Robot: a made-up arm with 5 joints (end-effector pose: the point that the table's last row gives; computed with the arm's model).
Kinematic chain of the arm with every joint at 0, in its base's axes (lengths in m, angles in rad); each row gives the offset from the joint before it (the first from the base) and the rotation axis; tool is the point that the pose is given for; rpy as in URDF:
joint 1: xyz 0 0 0.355 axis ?
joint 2: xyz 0 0 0 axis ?
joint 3: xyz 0.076 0 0.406 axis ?
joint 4: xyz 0.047 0 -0.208 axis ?
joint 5: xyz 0.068 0 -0.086 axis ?
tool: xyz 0 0 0 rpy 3.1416 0 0
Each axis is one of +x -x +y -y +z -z.
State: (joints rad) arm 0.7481 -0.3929 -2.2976 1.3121 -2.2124
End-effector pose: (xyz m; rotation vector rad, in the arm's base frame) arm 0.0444 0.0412 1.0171 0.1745 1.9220 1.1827
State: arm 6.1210 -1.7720 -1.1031 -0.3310 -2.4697
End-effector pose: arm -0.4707 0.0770 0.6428 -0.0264 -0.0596 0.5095
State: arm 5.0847 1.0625 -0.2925 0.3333 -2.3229
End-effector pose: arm 0.0853 -0.2184 0.2047 -1.7316 -1.0909 -0.2377
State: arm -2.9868 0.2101 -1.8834 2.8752 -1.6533
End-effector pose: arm -0.3018 -0.0471 0.7098 -1.6291 1.2820 -0.9679
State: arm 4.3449 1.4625 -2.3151 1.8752 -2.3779
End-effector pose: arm -0.2017 -0.5239 0.1190 -2.1458 -0.4794 -0.6836
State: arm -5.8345 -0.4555 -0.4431 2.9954 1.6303
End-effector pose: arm -0.0242 -0.0116 0.6447 0.9065 -0.6080 -0.9606
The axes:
joint 1: +z
joint 2: +y
joint 3: +y
joint 4: +y
joint 5: -z

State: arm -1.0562 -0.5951 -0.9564 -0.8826 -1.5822
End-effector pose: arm 0.0238 -0.0421 0.8863 0.6902 0.1858 0.4819
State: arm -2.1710 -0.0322 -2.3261 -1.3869 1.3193
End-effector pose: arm -0.0404 -0.0590 0.9760 0.1308 0.7425 2.2054
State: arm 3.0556 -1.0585 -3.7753 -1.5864 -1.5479
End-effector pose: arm 0.4367 -0.0376 0.4725 2.0321 -2.2664 -0.1523
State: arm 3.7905 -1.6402 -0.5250 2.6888 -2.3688
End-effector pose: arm 0.1979 0.1501 0.4496 -2.7409 0.1700 -0.5576
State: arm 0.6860 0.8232 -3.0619 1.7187 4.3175
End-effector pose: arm 0.4529 0.3708 0.7002 0.6720 2.6883 0.5913
